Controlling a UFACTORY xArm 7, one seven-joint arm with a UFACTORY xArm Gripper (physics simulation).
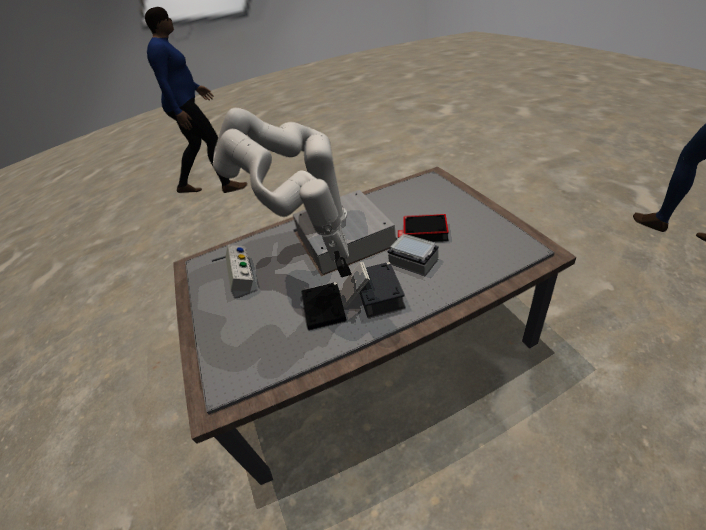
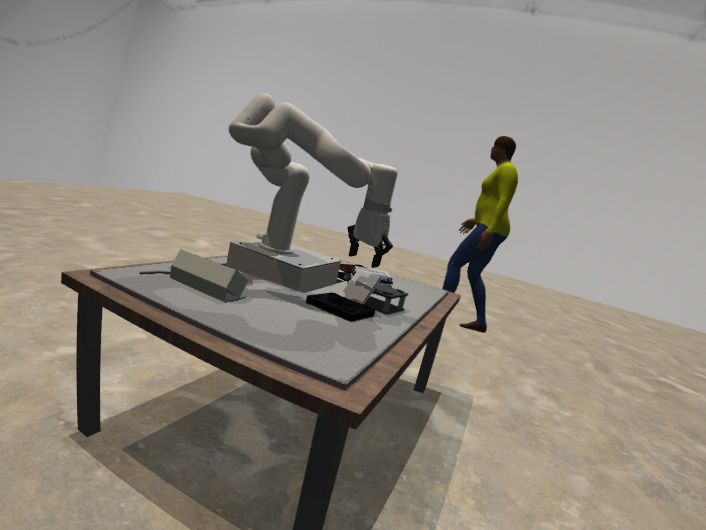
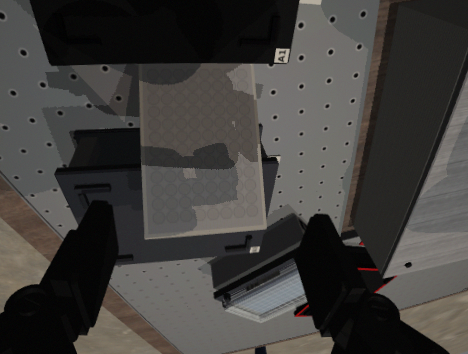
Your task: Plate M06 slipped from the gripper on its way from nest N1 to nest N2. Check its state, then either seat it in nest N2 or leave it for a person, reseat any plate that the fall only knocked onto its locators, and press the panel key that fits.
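Frame: origin at the arm's base, x ahead, y up, z right, level; centimetres.
Where they show: gripper, fingertip midpoint: point(image 1: 344, 264) point(image 2: 363, 261) point(image 3: 212, 231); arm's base at its link origin: point(image 2: 276, 249).
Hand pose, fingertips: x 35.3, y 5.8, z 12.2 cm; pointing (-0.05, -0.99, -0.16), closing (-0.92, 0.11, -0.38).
Each offset is from my fingertips to the top centre of the thing.
A pale plate point(image 1: 354, 283) point(image 2: 362, 285) point(image 3: 200, 125) with round wells leans tilted, its low end beside a low black nest {dx -1.5, dy -11.2, dz +9.4 cm} point(image 1: 323, 306) point(image 2: 340, 306) point(image 3: 170, 30) and its high end over a raised dark grey nest {dx +4.9, dy -7.6, dz -7.9 cm} point(image 1: 383, 283) point(image 3: 190, 247). Which nest is N1 or N2 cannot be read. A plate with a pale blue gridded top {dx -1.9, dy -6.8, dz -26.3 cm} point(image 1: 413, 247) point(image 3: 272, 297) sits on a grey block; its exact seating is unclear. The key panel {dx -35.4, dy -5.6, dz +27.7 cm} point(image 1: 238, 279) point(image 2: 208, 276) has blue, yellow, green and whitish keys. My gripper point(image 1: 342, 266) point(image 2: 364, 260) point(image 3: 212, 231) is open and empty above the leaning plate.
A red-edged black tray {dx -12.6, dy -9.4, dz -39.9 cm} point(image 1: 425, 224) lies behind the gridded plate. The arm's grey base box point(image 1: 364, 228) point(image 2: 273, 265) stands close to the nests. One person point(image 1: 171, 74) stands behind the table; a person in yellow point(image 2: 498, 193) stands beyond its far end.
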